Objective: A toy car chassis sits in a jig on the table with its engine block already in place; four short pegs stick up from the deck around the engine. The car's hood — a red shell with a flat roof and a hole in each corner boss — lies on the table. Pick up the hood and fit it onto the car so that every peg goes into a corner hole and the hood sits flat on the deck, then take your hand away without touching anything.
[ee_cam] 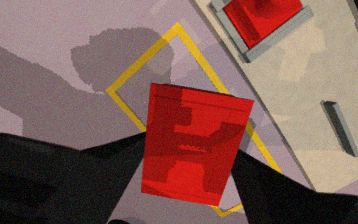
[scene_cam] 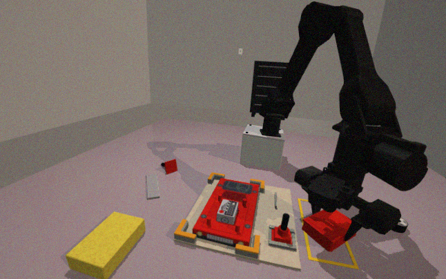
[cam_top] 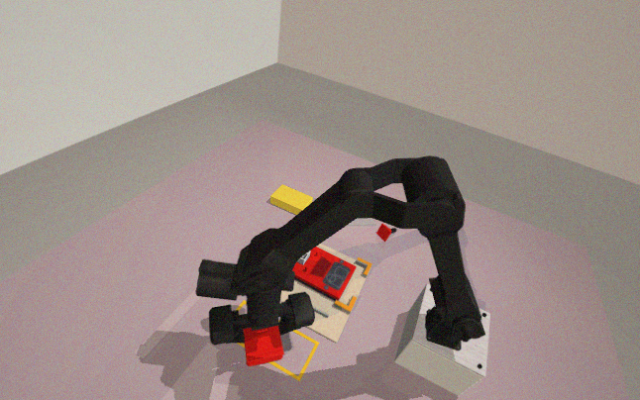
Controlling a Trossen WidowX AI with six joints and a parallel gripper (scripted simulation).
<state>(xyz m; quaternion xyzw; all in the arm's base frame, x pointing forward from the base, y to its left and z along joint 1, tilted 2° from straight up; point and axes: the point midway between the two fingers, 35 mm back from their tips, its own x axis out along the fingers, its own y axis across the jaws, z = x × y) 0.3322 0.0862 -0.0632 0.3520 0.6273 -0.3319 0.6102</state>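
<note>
The red hood is 10 mm above my gripper tip. From my gripper tip the other things lie so: black-knobbed stand (30 mm ahead, 110 mm to the right, 20 mm above); grey engine block (210 mm to the right, 10 mm above); black wheel (30 mm behind, 170 mm to the left).
</note>
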